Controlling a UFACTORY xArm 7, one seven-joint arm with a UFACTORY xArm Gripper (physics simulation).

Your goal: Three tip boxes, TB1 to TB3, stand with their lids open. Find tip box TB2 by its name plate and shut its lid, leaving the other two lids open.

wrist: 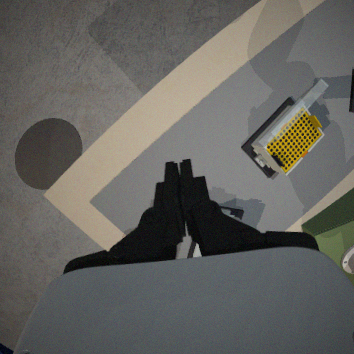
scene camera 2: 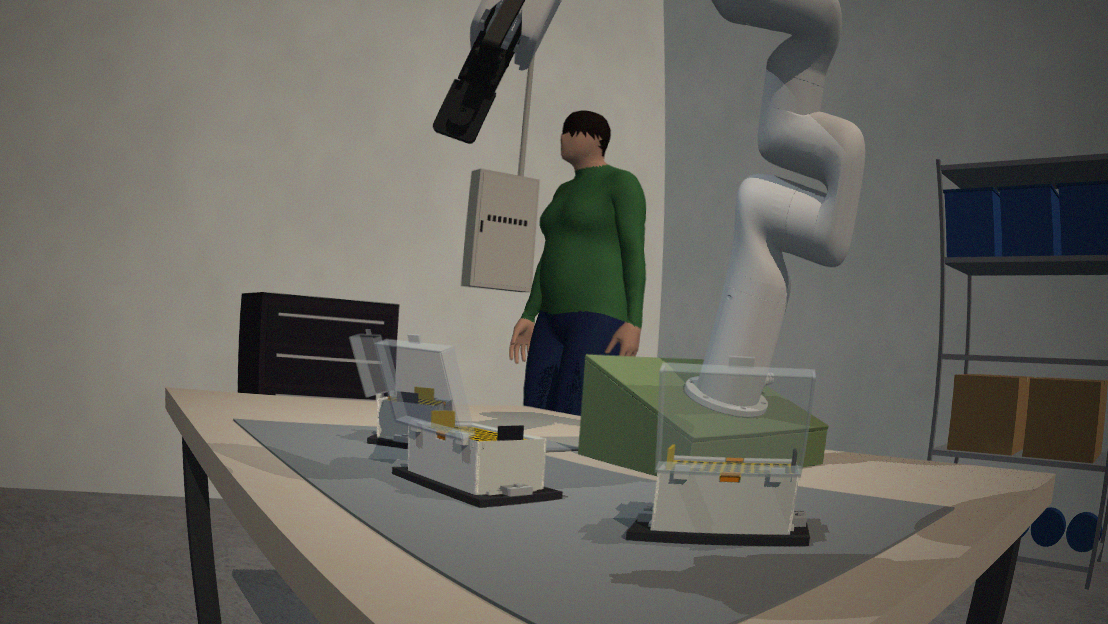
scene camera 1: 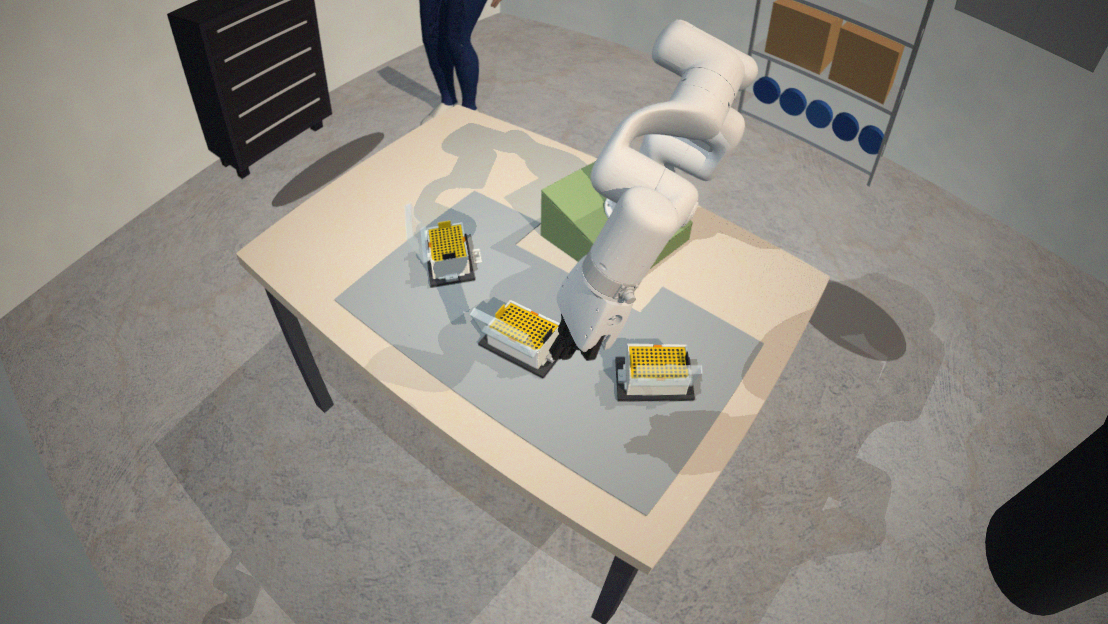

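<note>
Three white tip boxes with yellow racks stand on black bases, clear lids open: a far-left box, a middle box and a right box. The middle lid and right lid stand up. No name plate is readable, so I cannot tell which box is TB2. My gripper is shut and empty, high above the table. In the wrist view it hides most of the right box.
The boxes stand on a grey mat on a wooden table. The arm's green base block stands behind the mat. A person stands beyond the table.
</note>
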